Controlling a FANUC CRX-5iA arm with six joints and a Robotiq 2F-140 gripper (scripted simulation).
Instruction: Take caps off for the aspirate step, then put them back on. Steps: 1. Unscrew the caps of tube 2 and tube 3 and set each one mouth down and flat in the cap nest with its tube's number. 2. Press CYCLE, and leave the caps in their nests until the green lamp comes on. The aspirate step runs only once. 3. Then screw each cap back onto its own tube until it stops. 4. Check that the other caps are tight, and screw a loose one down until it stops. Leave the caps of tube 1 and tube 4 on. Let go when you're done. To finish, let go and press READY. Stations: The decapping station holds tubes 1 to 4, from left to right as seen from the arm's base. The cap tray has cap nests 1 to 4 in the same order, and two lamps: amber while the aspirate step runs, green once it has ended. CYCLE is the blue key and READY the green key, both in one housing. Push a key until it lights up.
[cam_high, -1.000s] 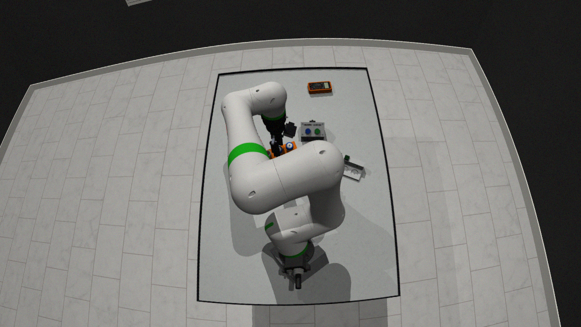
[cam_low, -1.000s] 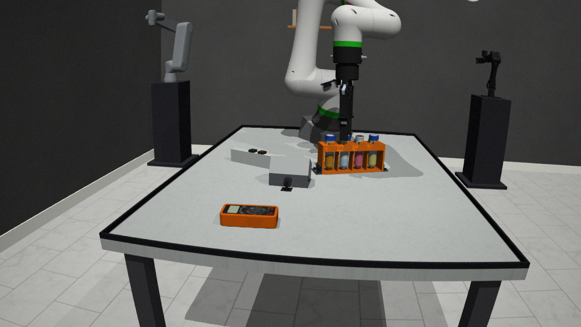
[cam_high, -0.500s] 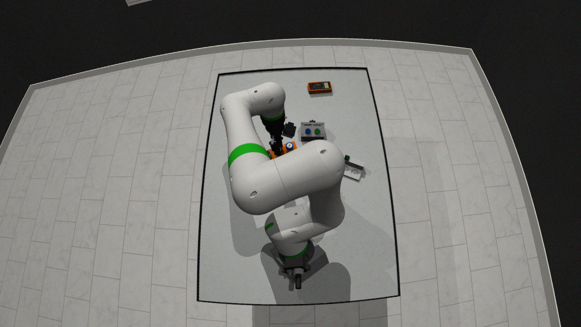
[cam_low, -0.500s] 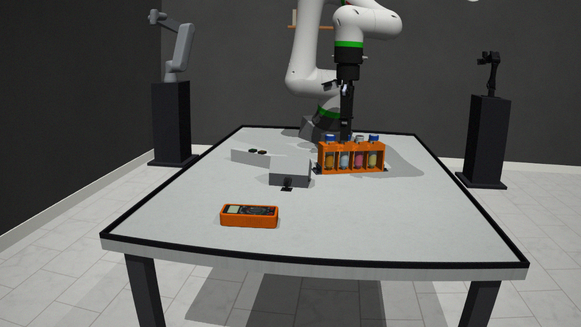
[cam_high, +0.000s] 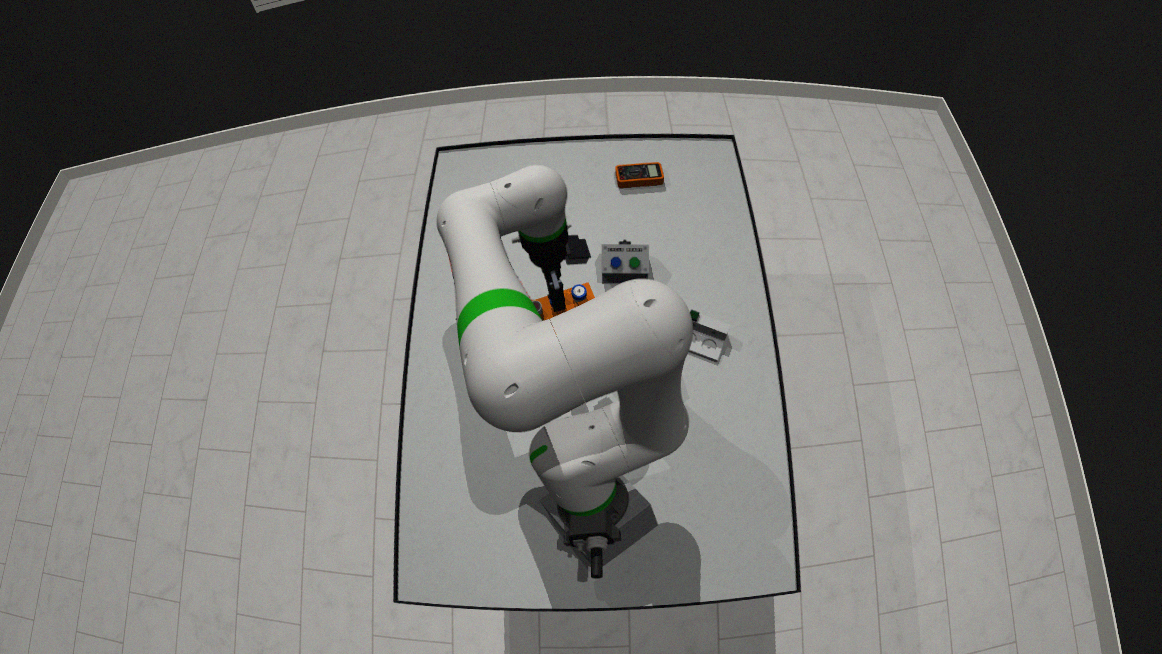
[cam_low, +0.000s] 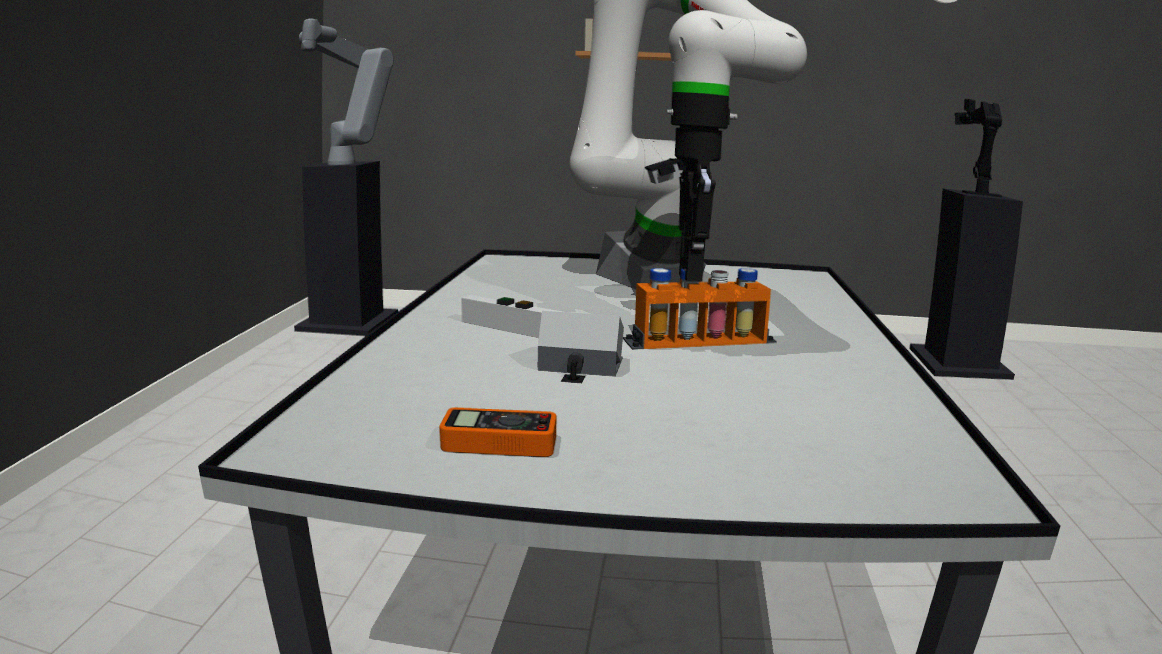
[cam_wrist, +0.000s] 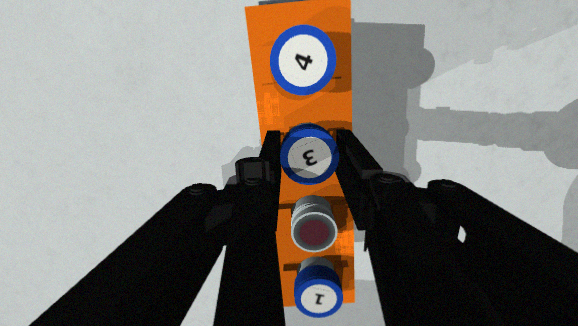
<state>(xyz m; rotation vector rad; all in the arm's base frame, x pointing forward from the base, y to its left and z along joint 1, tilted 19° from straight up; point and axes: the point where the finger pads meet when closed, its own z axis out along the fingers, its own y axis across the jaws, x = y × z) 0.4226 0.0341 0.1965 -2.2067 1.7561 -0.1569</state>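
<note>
Now: hand 30 mm above the cap 3. Round my hand: blue key (140 mm to the right, 130 mm ahead, 80 mm below); cap 1 (100 mm to the left, 30 mm below, 30 mm behind); cap 4 (50 mm to the right, 30 mm below, 20 mm ahead).
</note>
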